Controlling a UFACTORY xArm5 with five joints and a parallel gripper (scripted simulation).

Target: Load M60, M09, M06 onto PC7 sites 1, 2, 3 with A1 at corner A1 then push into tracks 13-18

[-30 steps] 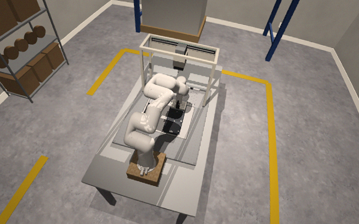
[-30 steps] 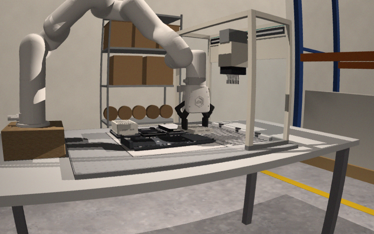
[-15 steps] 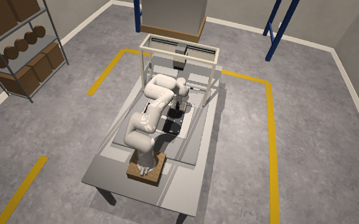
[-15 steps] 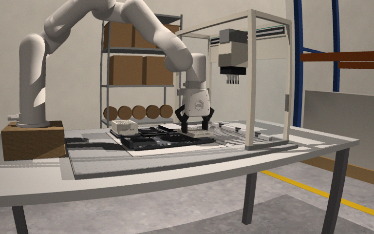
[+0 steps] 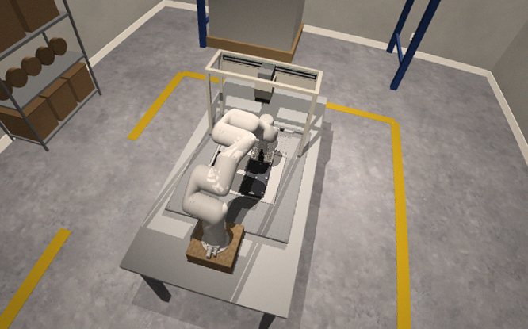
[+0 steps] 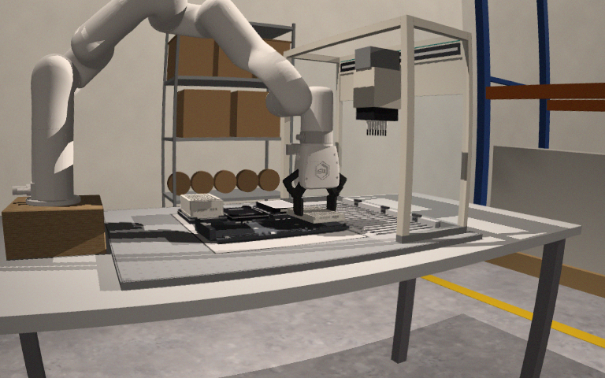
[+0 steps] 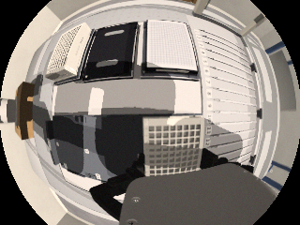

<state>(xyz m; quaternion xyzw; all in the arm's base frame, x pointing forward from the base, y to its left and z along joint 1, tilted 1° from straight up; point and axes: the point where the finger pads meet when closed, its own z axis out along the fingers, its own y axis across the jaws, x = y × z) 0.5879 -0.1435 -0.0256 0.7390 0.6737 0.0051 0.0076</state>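
Right now my hand is 230 mm to the right of the dark nest S1, 200 mm past it and 40 mm above it. Also, from my hand: plate nest S2: 210 mm to the left, 90 mm behind, 40 mm below; 96-well plate M06: 10 mm below; carrier PC7: 110 mm behind, 30 mm below, 10 mm to the left.
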